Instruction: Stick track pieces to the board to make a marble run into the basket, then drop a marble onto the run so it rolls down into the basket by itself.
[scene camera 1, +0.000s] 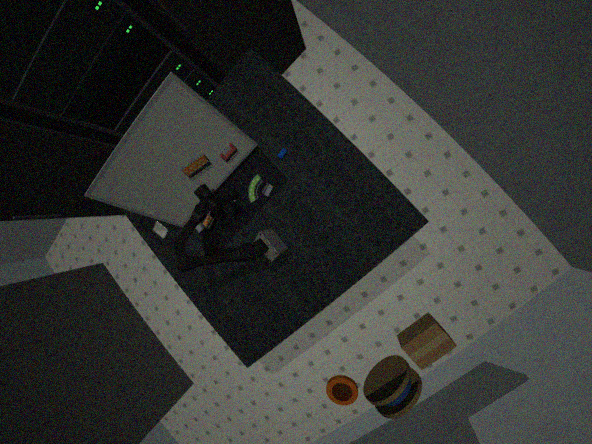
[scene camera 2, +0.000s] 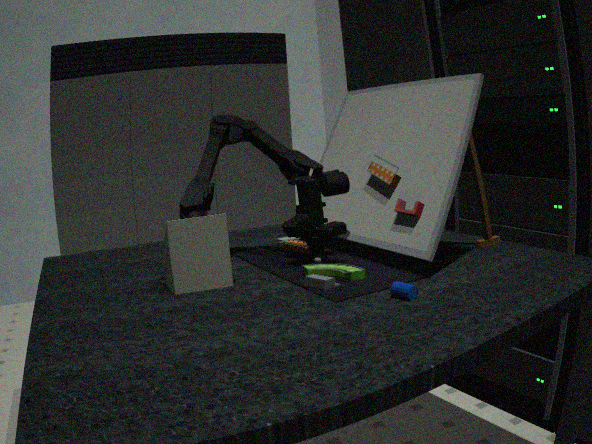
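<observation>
The whiteboard leans on its stand. It bears an orange track piece and, lower toward the right edge, a red piece. My gripper points down, low over the dark mat, fingers together. It stands at the near end of another orange piece; whether the fingertips pinch that piece's edge is hidden. A small pale marble lies in front of the fingertips. A curved green piece lies on the mat.
A grey block lies beside the green piece. A blue cylinder lies past the mat's corner. A pale open box, possibly the basket, stands near the arm base. A white piece lies near the table edge.
</observation>
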